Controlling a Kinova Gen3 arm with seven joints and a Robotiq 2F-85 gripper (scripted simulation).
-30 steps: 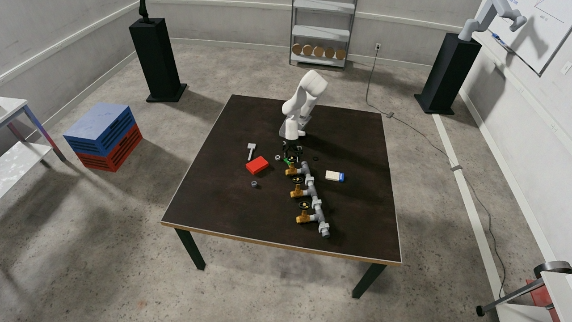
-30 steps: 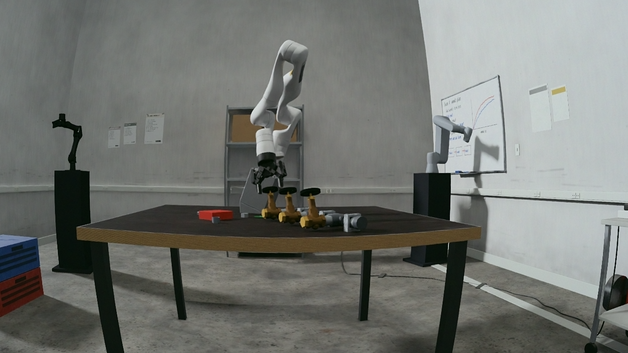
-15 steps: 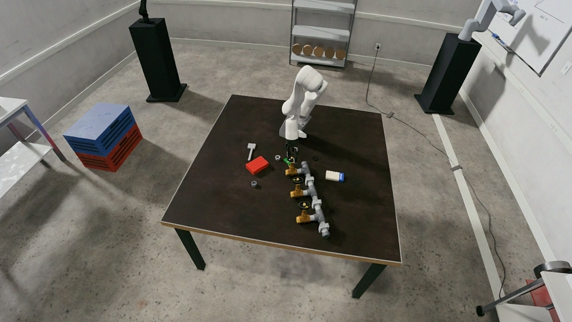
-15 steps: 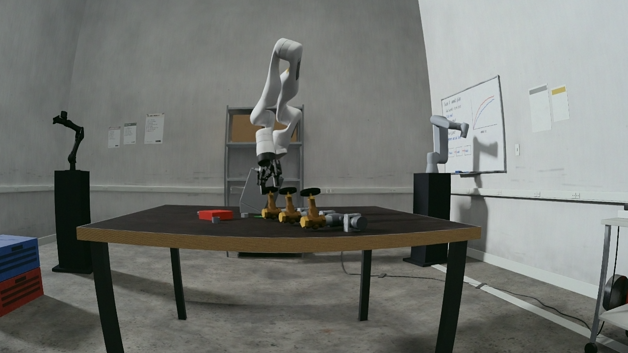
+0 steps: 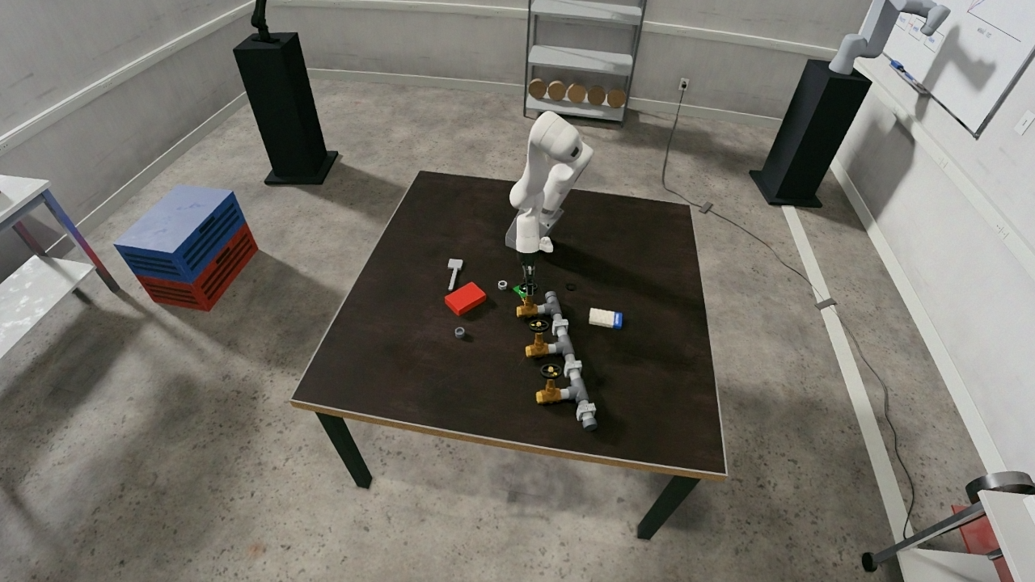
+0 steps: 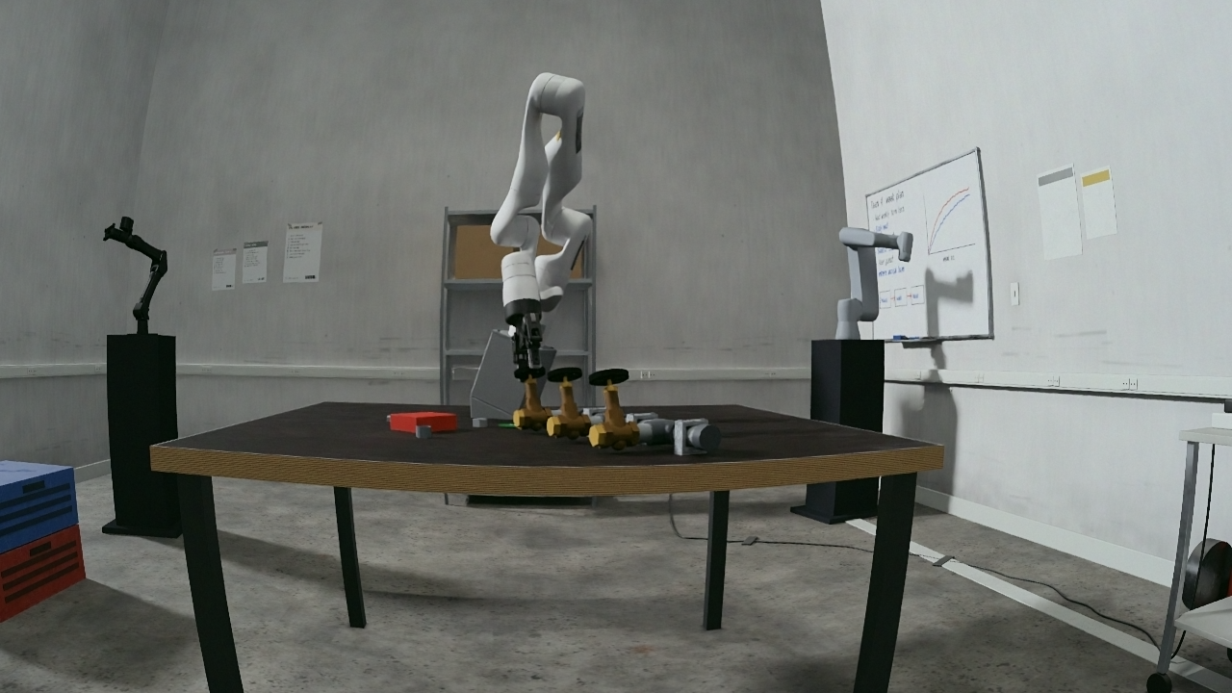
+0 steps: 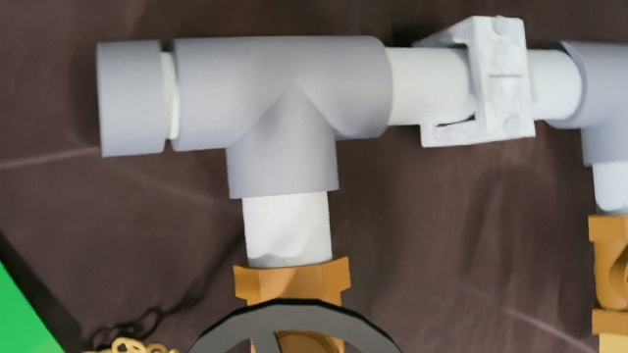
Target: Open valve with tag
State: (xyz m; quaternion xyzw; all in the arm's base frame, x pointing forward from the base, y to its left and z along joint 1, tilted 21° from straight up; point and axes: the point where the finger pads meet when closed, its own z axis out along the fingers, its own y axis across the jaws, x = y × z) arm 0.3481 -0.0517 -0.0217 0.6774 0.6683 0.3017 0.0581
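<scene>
Right now the green tag is 90 mm behind my hand, 20 mm to the right of it and 110 mm below it. Also, from my hand: white-and-blue box (40 mm ahead, 270 mm to the left, 110 mm below); red block (30 mm behind, 220 mm to the right, 100 mm below); small grey ring (120 mm ahead, 220 mm to the right, 110 mm below).
</scene>
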